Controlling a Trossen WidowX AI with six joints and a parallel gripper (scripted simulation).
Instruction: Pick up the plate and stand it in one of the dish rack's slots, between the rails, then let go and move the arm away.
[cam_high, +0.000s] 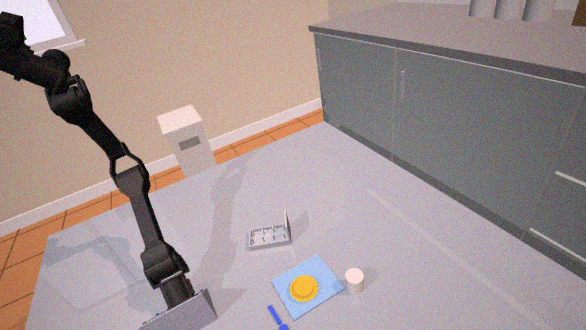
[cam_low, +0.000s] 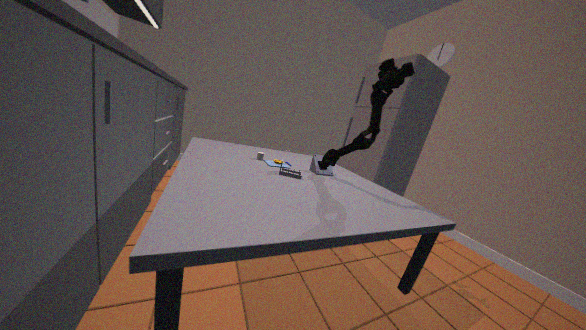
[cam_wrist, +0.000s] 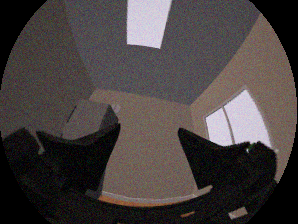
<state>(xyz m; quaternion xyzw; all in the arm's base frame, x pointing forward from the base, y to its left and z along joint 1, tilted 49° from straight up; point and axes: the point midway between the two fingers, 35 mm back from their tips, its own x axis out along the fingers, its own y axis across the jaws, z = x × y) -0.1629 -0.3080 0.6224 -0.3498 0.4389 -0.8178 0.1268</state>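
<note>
My gripper tip is now 420 mm short of the yellow plate, 400 mm to the left of it and 720 mm above it. From my gripper tip the other things lie so: blue utensil (320 mm ahead, 430 mm to the right, 730 mm below); white cup (530 mm ahead, 470 mm to the right, 710 mm below); grey dish rack (440 mm ahead, 180 mm to the right, 710 mm below).
</note>
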